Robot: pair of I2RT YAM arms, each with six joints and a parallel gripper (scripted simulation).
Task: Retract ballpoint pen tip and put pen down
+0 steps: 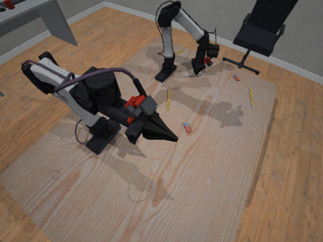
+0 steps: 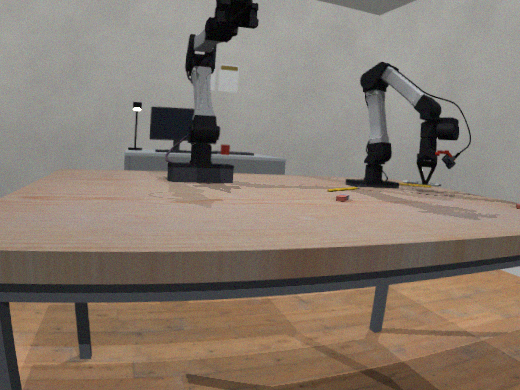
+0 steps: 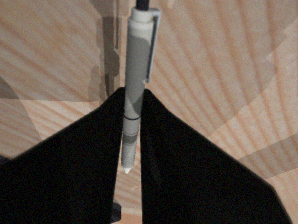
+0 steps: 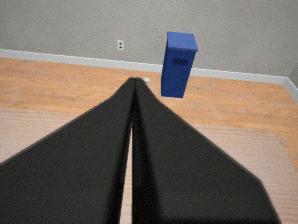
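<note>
My left hand is right at the ballpoint pen.
</note>
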